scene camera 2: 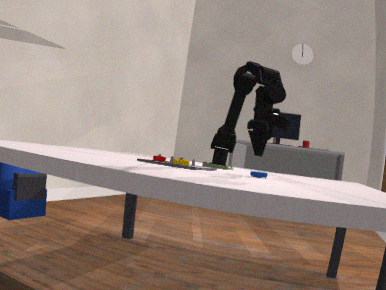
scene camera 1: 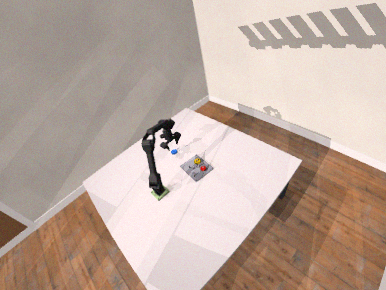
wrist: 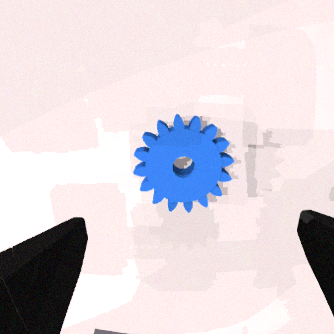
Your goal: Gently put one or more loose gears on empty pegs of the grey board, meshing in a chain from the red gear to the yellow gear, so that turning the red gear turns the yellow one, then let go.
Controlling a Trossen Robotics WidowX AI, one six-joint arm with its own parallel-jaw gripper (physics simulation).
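Frame: origin at the arm's base, x ahead, y left, z up, level; metres.
Where they show: gripper, between the fingertips: (scene camera 2: 258, 156) (scene camera 1: 173, 147) (wrist: 195, 227); arm's base, origin of its link: (scene camera 2: 218, 165) (scene camera 1: 159, 191).
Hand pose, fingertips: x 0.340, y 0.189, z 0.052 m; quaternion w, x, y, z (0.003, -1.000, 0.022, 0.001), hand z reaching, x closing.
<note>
Things, the pixels of their top centre, and the offset from my fingertips. Level surfaces: height alone.
- blue gear, centre of its top: (wrist: 183, 166) (scene camera 2: 259, 172) (scene camera 1: 173, 151) dx -0.002, dy +0.009, dz -0.048 m
- grey board, centre of its top: (scene camera 2: 178, 156) (scene camera 1: 195, 165) dx -0.020, dy -0.260, dz -0.035 m
- yellow gear, centre of its top: (scene camera 2: 181, 158) (scene camera 1: 197, 160) dx +0.024, dy -0.236, dz -0.040 m
- red gear, centre of its top: (scene camera 2: 159, 155) (scene camera 1: 203, 167) dx -0.005, dy -0.320, dz -0.040 m
- white table, height of its surface: dz -0.067 m
A blue gear (scene camera 1: 174, 152) (scene camera 2: 259, 174) (wrist: 205, 165) with a centre hole lies flat on the table, off the board. My gripper (scene camera 1: 171, 143) (scene camera 2: 259, 153) (wrist: 195, 227) is open and empty, pointing down above the blue gear. In the wrist view the gear shows between the two fingers sideways, somewhat above the fingertips. The grey board (scene camera 1: 199, 177) (scene camera 2: 200, 168) (wrist: 107, 332) lies beside it and carries the yellow gear (scene camera 1: 197, 161) (scene camera 2: 181, 162) and the red gear (scene camera 1: 203, 168) (scene camera 2: 159, 158). Bare pegs stand on the board, one of them (scene camera 2: 193, 162) right of the yellow gear in scene camera 2.
The arm's green base plate (scene camera 1: 159, 194) (scene camera 2: 218, 165) is on the white table (scene camera 1: 225, 200) (scene camera 2: 100, 167), near the board. A grey cabinet (scene camera 2: 320, 161) with a monitor (scene camera 2: 290, 126) and a red object (scene camera 2: 306, 144) stands behind the table. A blue object (scene camera 2: 22, 204) is at the left.
</note>
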